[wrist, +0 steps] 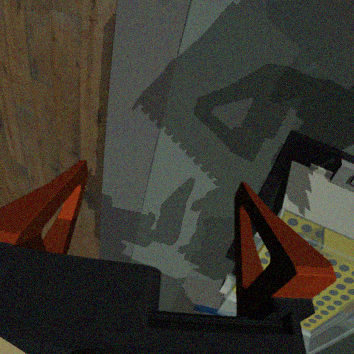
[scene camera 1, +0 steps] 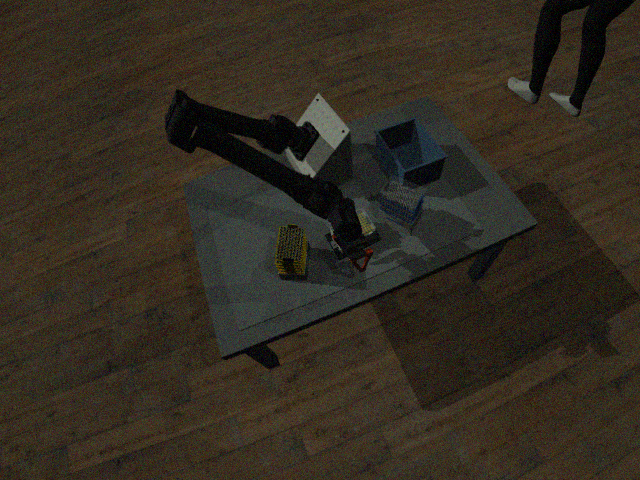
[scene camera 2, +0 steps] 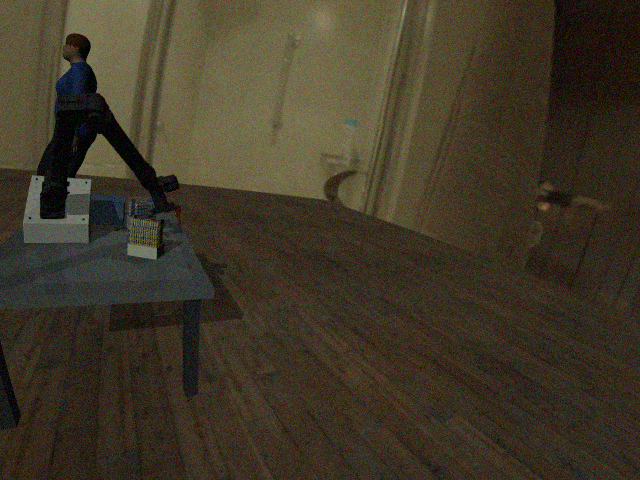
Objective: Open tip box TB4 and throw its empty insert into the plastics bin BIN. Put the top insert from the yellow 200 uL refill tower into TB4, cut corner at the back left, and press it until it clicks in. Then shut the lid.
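Note:
My gripper is open, with no object between its orange fingers. It is above the table near the front edge, beside the tip box. The tip box, likely TB4, is partly hidden by the wrist and a finger. Its yellow perforated insert shows; the lid's position is unclear. A black edge surrounds part of the box. The yellow refill tower stands to the left in scene camera 1. The blue bin BIN stands at the back right.
A blue tip rack or tower stands between the tip box and the bin. The arm's white base block is at the back of the table. A person stands beyond the table.

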